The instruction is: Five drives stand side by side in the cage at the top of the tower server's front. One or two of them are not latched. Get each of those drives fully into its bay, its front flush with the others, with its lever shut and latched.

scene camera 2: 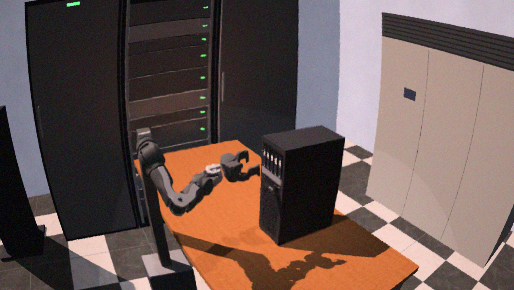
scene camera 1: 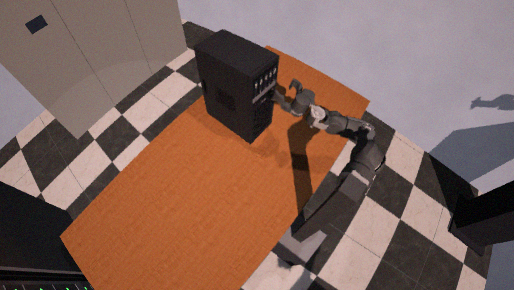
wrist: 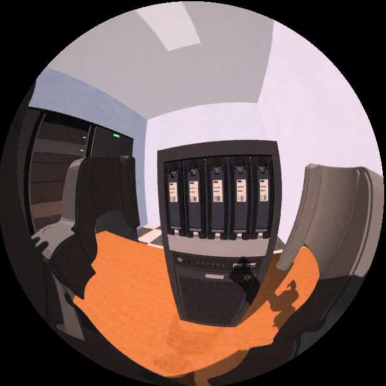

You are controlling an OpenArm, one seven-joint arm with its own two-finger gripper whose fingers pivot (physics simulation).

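Observation:
The black tower server [scene camera 1: 227, 95] [scene camera 2: 310, 190] [wrist: 215, 246] stands upright on the orange table. In the wrist view, five drives stand side by side in its cage: the far-left drive [wrist: 173, 214], second drive [wrist: 194, 216], middle drive [wrist: 217, 217], fourth drive [wrist: 240, 216] and far-right drive [wrist: 262, 215]. Their fronts look level and their levers look shut against them; small gaps or the latches' hold cannot be told. My gripper [scene camera 1: 285, 89] [scene camera 2: 252, 162] [wrist: 204, 205] is open and empty in front of the server, its fingers spread to either side of the cage in the wrist view.
The orange table [scene camera 1: 175, 200] [scene camera 2: 200, 230] [wrist: 130, 280] carries the server. Dark racks [scene camera 2: 80, 125] with green lights stand behind it in scene camera 2. A beige cabinet [scene camera 1: 100, 60] [scene camera 2: 400, 140] stands beyond the server. Shadows of the arm fall on the table.

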